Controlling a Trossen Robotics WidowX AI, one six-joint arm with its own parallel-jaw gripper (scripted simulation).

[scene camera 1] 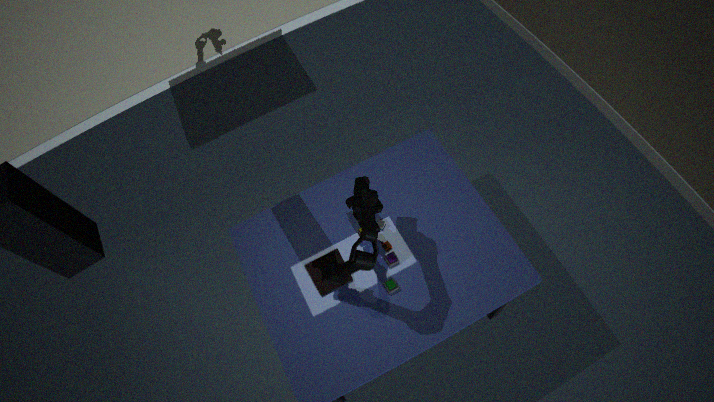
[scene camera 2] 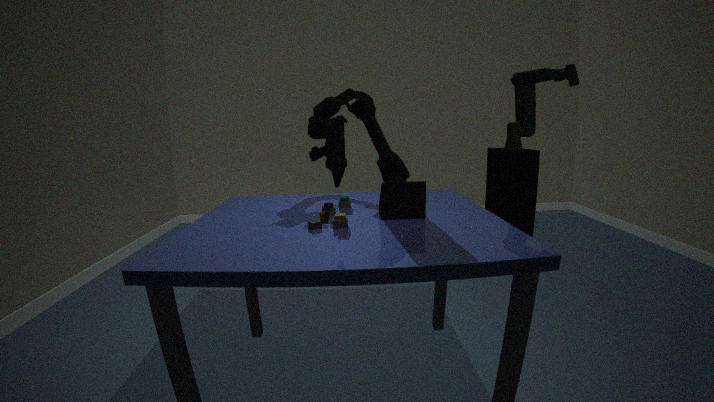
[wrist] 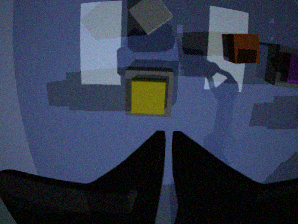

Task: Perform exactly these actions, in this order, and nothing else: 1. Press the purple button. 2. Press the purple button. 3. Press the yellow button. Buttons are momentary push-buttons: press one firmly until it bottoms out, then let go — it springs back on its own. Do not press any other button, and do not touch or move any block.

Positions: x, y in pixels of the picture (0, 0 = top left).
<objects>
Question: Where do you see a yellow button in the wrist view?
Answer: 148, 95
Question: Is the gripper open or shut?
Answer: Shut.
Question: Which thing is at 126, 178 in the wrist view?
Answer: The gripper.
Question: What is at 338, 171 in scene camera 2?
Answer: The gripper.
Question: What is the gripper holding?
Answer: Nothing.
</objects>
